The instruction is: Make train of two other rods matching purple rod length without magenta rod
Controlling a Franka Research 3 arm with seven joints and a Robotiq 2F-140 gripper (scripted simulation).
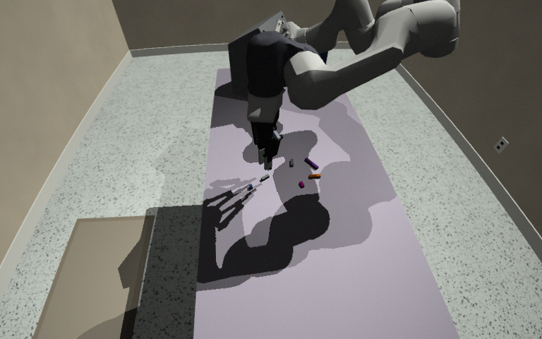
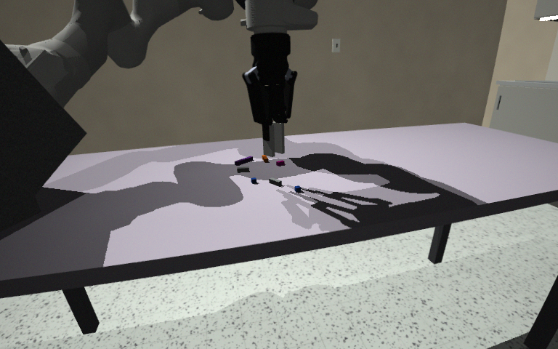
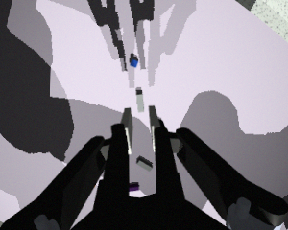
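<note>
The magenta rod is 130 mm to the left of my hand, 100 mm below it and 20 mm ahead of it. Also, from my hand: purple rod: 160 mm to the left, 100 mm below, 80 mm behind; orange rod: 170 mm to the left, 100 mm below, 20 mm behind.
</note>
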